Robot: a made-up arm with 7 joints. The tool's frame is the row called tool.
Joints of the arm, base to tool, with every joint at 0 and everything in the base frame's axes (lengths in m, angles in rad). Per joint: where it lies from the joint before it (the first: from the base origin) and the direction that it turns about. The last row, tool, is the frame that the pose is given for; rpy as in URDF.
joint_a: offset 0 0 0 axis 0.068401 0.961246 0.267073
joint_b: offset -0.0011 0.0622 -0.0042 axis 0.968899 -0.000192 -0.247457
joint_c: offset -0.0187 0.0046 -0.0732 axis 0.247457 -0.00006 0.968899
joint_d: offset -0.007 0 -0.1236 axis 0.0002 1 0.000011
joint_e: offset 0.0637 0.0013 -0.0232 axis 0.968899 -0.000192 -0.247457
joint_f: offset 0.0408 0 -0.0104 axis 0.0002 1 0.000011
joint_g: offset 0.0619 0 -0.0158 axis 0.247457 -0.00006 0.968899
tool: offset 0 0 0 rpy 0 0.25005 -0.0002
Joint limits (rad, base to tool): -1.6..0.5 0..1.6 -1.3..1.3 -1.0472..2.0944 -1.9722..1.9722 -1.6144..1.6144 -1.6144..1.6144
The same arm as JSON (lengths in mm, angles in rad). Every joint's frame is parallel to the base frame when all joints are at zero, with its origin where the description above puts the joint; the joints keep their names.
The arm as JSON. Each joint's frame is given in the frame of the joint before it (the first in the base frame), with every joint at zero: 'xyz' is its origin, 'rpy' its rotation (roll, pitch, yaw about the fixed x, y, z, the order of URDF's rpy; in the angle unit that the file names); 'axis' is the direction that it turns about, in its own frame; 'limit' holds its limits. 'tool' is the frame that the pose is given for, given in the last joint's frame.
{
  "units": {
    "length": "mm",
    "angle": "rad"
  },
  "joints": [
    {
      "name": "joint_a",
      "type": "revolute",
      "origin": {
        "xyz": [
          0.0,
          0.0,
          0.0
        ],
        "rpy": [
          0.0,
          0.0,
          0.0
        ]
      },
      "axis": [
        0.068403,
        0.961235,
        0.26711
      ],
      "limit": {
        "lower": -1.6,
        "upper": 0.5
      }
    },
    {
      "name": "joint_b",
      "type": "revolute",
      "origin": {
        "xyz": [
          -1.1,
          62.2,
          -4.2
        ],
        "rpy": [
          0.0,
          0.0,
          0.0
        ]
      },
      "axis": [
        0.968889,
        -0.0002,
        -0.247497
      ],
      "limit": {
        "lower": 0.0,
        "upper": 1.6
      }
    },
    {
      "name": "joint_c",
      "type": "revolute",
      "origin": {
        "xyz": [
          -18.7,
          4.6,
          -73.2
        ],
        "rpy": [
          0.0,
          0.0,
          0.0
        ]
      },
      "axis": [
        0.247497,
        -0.0001,
        0.968889
      ],
      "limit": {
        "lower": -1.3,
        "upper": 1.3
      }
    },
    {
      "name": "joint_d",
      "type": "revolute",
      "origin": {
        "xyz": [
          -7.0,
          0.0,
          -123.6
        ],
        "rpy": [
          0.0,
          0.0,
          0.0
        ]
      },
      "axis": [
        0.0002,
        1.0,
        0.0
      ],
      "limit": {
        "lower": -1.0472,
        "upper": 2.0944
      }
    },
    {
      "name": "joint_e",
      "type": "revolute",
      "origin": {
        "xyz": [
          63.7,
          1.3,
          -23.2
        ],
        "rpy": [
          0.0,
          0.0,
          0.0
        ]
      },
      "axis": [
        0.968889,
        -0.0002,
        -0.247497
      ],
      "limit": {
        "lower": -1.9722,
        "upper": 1.9722
      }
    },
    {
      "name": "joint_f",
      "type": "revolute",
      "origin": {
        "xyz": [
          40.8,
          0.0,
          -10.4
        ],
        "rpy": [
          0.0,
          0.0,
          0.0
        ]
      },
      "axis": [
        0.0002,
        1.0,
        0.0
      ],
      "limit": {
        "lower": -1.6144,
        "upper": 1.6144
      }
    },
    {
      "name": "joint_g",
      "type": "revolute",
      "origin": {
        "xyz": [
          61.9,
          0.0,
          -15.8
        ],
        "rpy": [
          0.0,
          0.0,
          0.0
        ]
      },
      "axis": [
        0.247497,
        -0.0001,
        0.968889
      ],
      "limit": {
        "lower": -1.6144,
        "upper": 1.6144
      }
    }
  ],
  "tool": {
    "origin": {
      "xyz": [
        0.0,
        0.0,
        0.0
      ],
      "rpy": [
        0.0,
        0.25,
        -0.0002
      ]
    }
  }
}

